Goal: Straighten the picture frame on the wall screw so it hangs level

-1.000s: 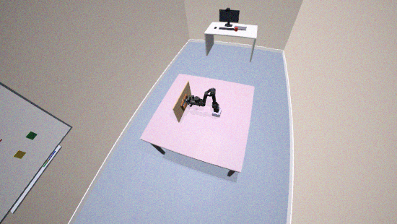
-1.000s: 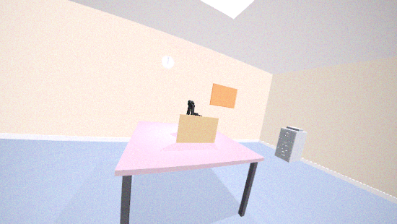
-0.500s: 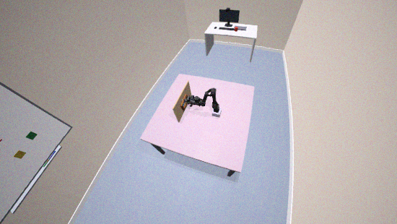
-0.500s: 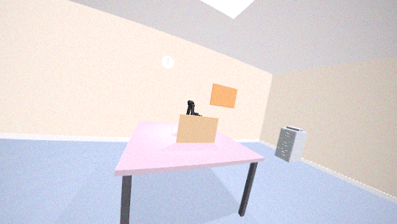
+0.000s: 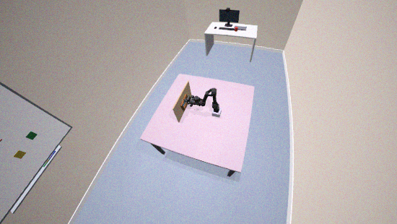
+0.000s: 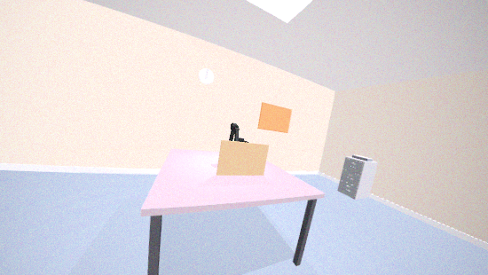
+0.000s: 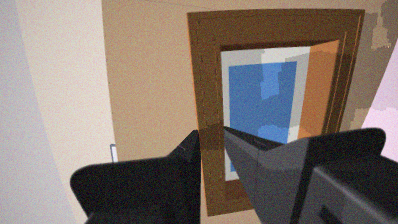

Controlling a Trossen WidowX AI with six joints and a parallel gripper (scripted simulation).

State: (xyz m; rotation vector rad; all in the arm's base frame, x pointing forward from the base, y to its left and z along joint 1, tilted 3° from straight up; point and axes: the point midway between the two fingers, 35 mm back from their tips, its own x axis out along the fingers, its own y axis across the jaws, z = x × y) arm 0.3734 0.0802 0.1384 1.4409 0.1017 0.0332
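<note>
My gripper tip is 1 cm short of the picture frame, 1 cm to the left of it and 5 cm above it. From my gripper tip the other things lie so: tan wall board (3 cm ahead, 2 cm to the right, 6 cm below).
</note>
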